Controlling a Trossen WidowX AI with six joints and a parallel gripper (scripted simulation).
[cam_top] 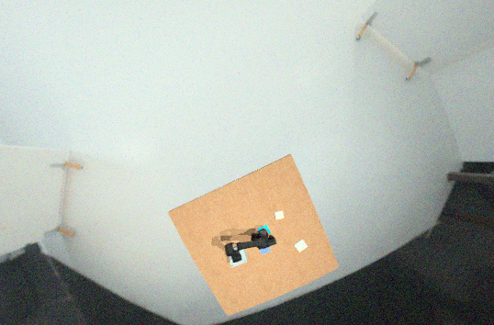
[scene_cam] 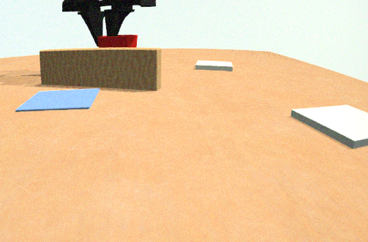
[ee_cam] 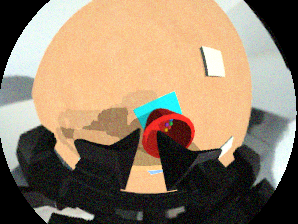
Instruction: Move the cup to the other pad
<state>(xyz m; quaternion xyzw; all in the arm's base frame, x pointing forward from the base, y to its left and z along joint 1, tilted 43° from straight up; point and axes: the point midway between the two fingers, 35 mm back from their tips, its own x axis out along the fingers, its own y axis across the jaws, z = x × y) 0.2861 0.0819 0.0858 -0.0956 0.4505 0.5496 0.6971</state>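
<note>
Now: the red cup 30 mm ahead of my gripper tip, 20 mm to the right of it and 10 mm below it. Round my gripper tip: brown wooden wall: 10 mm behind, 100 mm to the right, 30 mm below; then light blue pad: 40 mm behind, 180 mm to the right, 60 mm below; then cyan pad: 30 mm ahead, 20 mm to the right, 60 mm below.
</note>
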